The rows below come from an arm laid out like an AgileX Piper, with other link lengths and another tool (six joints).
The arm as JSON. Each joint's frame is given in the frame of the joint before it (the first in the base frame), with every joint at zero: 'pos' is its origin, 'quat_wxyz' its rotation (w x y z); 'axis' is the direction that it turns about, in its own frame. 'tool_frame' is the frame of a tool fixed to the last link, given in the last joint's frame.
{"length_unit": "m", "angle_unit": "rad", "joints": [
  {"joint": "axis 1", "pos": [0.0, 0.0, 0.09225], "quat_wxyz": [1.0, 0.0, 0.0, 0.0], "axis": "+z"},
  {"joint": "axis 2", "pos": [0.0, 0.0, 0.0], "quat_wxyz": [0.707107, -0.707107, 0.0, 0.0], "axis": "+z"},
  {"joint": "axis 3", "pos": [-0.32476, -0.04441, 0.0], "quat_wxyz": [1.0, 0.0, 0.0, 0.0], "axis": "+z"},
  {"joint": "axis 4", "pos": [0.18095, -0.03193, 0.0], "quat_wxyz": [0.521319, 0.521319, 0.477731, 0.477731], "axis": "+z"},
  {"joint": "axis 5", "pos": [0.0, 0.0, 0.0], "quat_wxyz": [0.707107, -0.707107, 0.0, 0.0], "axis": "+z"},
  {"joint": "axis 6", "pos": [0.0, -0.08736, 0.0], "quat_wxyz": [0.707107, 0.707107, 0.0, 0.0], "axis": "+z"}
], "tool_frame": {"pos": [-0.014, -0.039, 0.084], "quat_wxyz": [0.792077, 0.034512, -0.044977, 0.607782]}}
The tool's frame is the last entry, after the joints.
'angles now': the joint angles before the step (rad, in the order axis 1, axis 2, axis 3, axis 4, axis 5, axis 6). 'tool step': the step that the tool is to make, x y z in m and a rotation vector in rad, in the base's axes. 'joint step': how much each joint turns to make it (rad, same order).
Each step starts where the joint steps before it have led.
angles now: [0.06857 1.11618 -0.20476 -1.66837 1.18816 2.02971]
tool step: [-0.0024 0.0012 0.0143 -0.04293 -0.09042 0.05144]
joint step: [-0.00006 -0.06703 -0.00868 -0.07577 -0.00011 0.01262]
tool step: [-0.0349 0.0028 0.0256 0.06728 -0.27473 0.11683]
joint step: [0.00107 -0.31707 -0.13498 0.05953 -0.14794 -0.17059]
